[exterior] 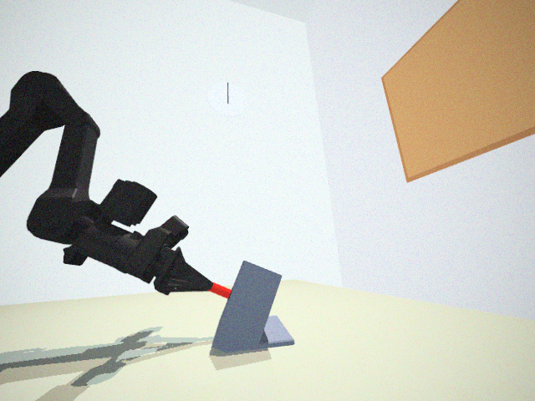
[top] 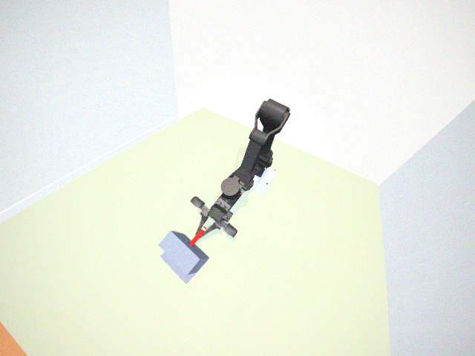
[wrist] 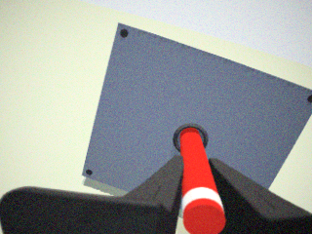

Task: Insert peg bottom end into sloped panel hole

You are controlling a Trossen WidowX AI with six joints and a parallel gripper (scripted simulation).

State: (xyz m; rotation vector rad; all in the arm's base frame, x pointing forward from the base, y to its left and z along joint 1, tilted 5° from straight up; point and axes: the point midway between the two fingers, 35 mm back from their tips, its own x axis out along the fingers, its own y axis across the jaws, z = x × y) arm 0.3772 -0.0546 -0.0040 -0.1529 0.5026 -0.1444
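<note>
The grey sloped panel is 50 mm ahead of my gripper tip, 20 mm below it and 10 mm to the right of it. Round my gripper tip: red round peg: 10 mm behind, 10 mm above; flat base plate: 80 mm ahead, 70 mm below, 20 mm to the right.
</note>
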